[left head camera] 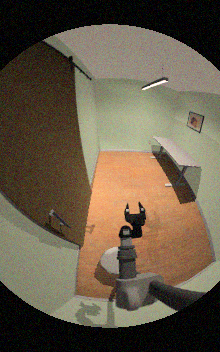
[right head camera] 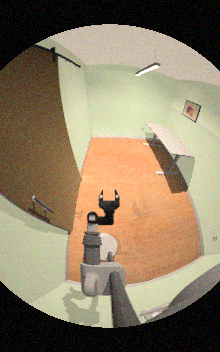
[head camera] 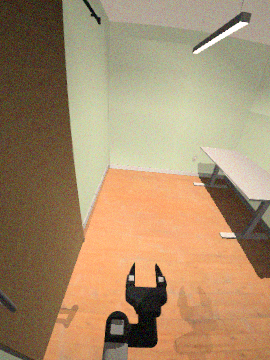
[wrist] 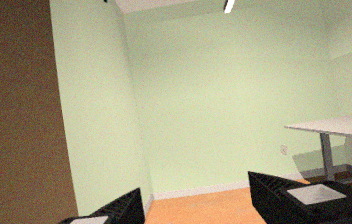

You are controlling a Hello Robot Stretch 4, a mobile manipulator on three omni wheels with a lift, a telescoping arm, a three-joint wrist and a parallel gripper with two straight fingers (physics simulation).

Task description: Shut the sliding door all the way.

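Pixels of known places: gripper, between the fingertips: [left head camera: 132, 202] [right head camera: 108, 188] [head camera: 145, 264] [wrist: 195, 196]; robot's base, origin of its link: [left head camera: 115, 259] [right head camera: 102, 245].
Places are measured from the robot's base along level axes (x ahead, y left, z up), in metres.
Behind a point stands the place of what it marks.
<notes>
The brown sliding door [head camera: 35, 150] @(x 0.815, y 0.473, z 1.221 m) [left head camera: 40, 125] @(x 0.592, y 0.479, z 1.472 m) [right head camera: 35, 125] @(x 0.725, y 0.475, z 1.366 m) [wrist: 25, 110] @(x 1.035, y 0.467, z 1.099 m) stands along the wall at the left. Its grey bar handle [head camera: 7, 301] @(x 0.302, y 0.418, z 0.833 m) [left head camera: 60, 218] @(x 0.303, y 0.418, z 0.932 m) [right head camera: 43, 204] @(x 0.303, y 0.418, z 0.915 m) shows low at the left in the head views, near the door's near edge, and does not show in the wrist view. The black rail [head camera: 92, 11] @(x 1.966, y 0.456, z 2.149 m) [left head camera: 82, 69] [right head camera: 67, 59] @(x 1.621, y 0.466, z 2.144 m) runs on past the door's far edge. My gripper [head camera: 145, 265] @(x 0.446, y -0.090, z 0.940 m) [left head camera: 134, 205] @(x 0.446, y -0.090, z 0.940 m) [right head camera: 109, 192] @(x 0.446, y -0.090, z 0.940 m) [wrist: 195, 196] @(x 0.446, y -0.090, z 0.940 m) is open and empty. It is to the right of the door and handle, apart from both, and points along the room.
A white table [head camera: 240, 175] @(x 1.791, y -1.407, z 0.693 m) [left head camera: 180, 152] @(x 1.814, y -1.655, z 0.692 m) [right head camera: 172, 142] @(x 1.701, y -1.537, z 0.693 m) [wrist: 330, 125] @(x 2.268, y -1.418, z 0.693 m) with grey legs stands at the right. The green far wall [head camera: 160, 100] @(x 3.053, y -0.423, z 1.359 m) [wrist: 215, 100] @(x 3.050, y -0.522, z 1.106 m) is ahead, beyond the orange wood floor [head camera: 145, 215] @(x 1.737, y -0.265, z -0.027 m) [left head camera: 120, 175] @(x 1.780, y -0.181, z -0.028 m) [right head camera: 115, 160] @(x 1.820, y -0.296, z -0.027 m). A lamp [head camera: 221, 35] @(x 1.852, y -0.721, z 2.050 m) [left head camera: 155, 84] @(x 1.878, y -0.733, z 2.033 m) [right head camera: 148, 69] @(x 1.859, y -0.737, z 2.046 m) hangs overhead.
</notes>
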